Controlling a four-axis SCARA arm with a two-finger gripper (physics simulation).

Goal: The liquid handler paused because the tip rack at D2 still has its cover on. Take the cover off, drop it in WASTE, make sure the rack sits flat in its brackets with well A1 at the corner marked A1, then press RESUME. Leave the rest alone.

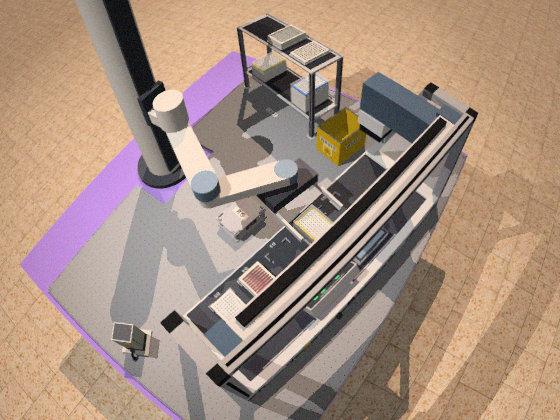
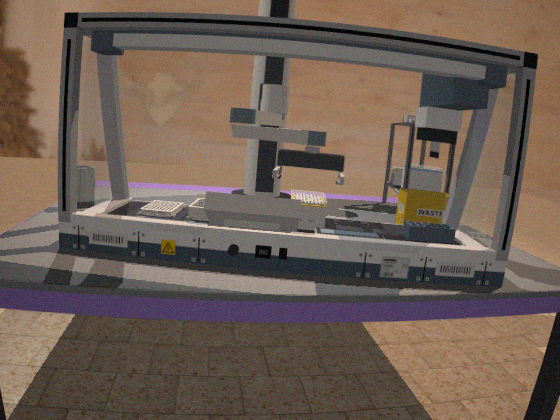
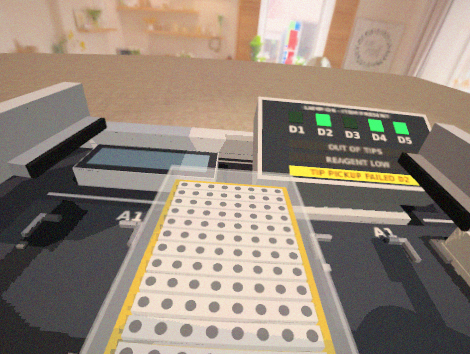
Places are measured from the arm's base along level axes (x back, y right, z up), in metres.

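Pixels of known places: gripper, fingertip midpoint: (image 1: 322, 223) (image 2: 308, 177) (image 3: 253, 121); arm's base, origin of the base link: (image 1: 165, 163).
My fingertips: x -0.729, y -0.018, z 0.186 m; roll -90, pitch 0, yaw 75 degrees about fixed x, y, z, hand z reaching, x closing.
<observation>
For each thing: its top centre in the pictures, then the offset to it from my fingertips. "*": a spot on its surface instead.
- tip rack, middle of its top: (image 3: 229, 232) (image 1: 317, 224) dx +0.024, dy -0.011, dz -0.045 m
- clear cover, surface spot: (image 3: 232, 175) * dx -0.032, dy -0.001, dz -0.051 m
- status panel, surface spot: (image 3: 340, 142) * dx -0.092, dy +0.121, dz -0.055 m
- red-striped rack, middle of its top: (image 2: 209, 203) (image 1: 261, 282) dx +0.068, dy +0.233, dz -0.090 m
- shelf unit, surface spot: (image 1: 312, 107) * dx +0.286, dy -0.401, dz +0.005 m
- grey box, middle of its top: (image 1: 240, 212) dx +0.288, dy +0.058, dz -0.118 m
The tip rack (image 1: 313, 222) (image 2: 308, 199) (image 3: 215, 285), white with dark holes and a yellow rim, stands at D2. A clear cover (image 3: 232, 175) is over it. Whether the rack sits flat and where its well A1 is cannot be told; D2's brackets and A1 mark are hidden. My gripper (image 1: 322, 220) (image 2: 308, 176) (image 3: 253, 121) is open and empty above the rack, one finger to each side. The yellow WASTE box (image 1: 341, 137) (image 2: 424, 206) stands beyond the deck's D1 end. The status panel (image 3: 340, 142) lights D2, D4, D5 and "TIP PICKUP FAILED D2". A RESUME button cannot be made out.
A red-striped rack (image 1: 257, 277) and a white plate (image 1: 228, 305) (image 2: 162, 207) stand farther along the deck. The gantry beam (image 1: 350, 215) (image 2: 300, 49) spans it. The blue pipetting head (image 1: 397, 106) (image 2: 452, 92), a shelf unit (image 1: 312, 107) and a grey box (image 1: 242, 220) are nearby.
</observation>
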